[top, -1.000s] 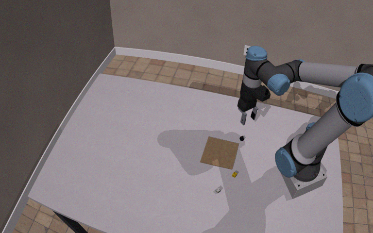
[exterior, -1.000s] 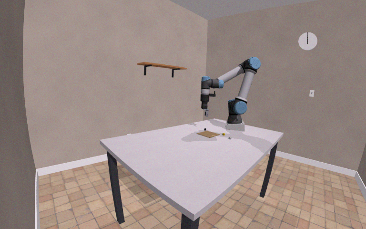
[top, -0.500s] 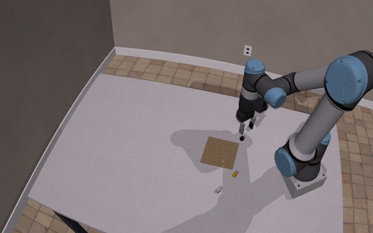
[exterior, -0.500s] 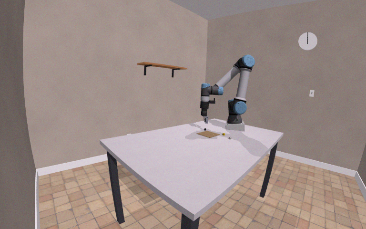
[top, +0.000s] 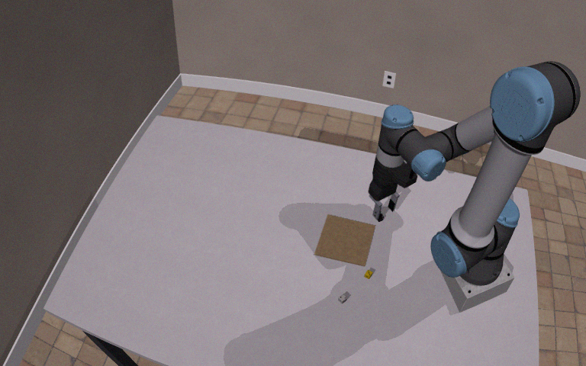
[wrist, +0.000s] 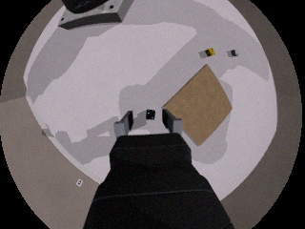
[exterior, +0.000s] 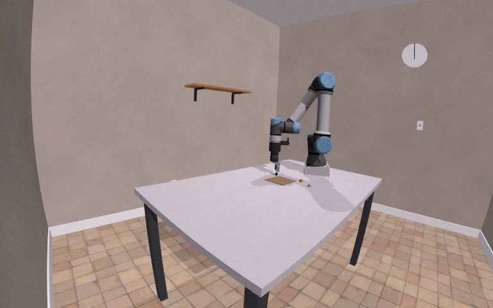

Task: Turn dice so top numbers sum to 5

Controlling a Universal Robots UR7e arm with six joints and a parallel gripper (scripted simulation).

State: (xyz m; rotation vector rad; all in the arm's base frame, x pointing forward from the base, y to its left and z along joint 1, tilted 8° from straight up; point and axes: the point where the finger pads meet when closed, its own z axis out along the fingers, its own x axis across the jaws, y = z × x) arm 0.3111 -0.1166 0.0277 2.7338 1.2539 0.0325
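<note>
My gripper is now 10 mm short of the black die and 40 mm above it. The rest, counted from my hand: mat (80 mm ahead, 100 mm to the left, 40 mm below); then white die (40 mm ahead, 290 mm to the left, 40 mm below); then yellow die (10 mm behind, 200 mm to the left, 40 mm below).
</note>
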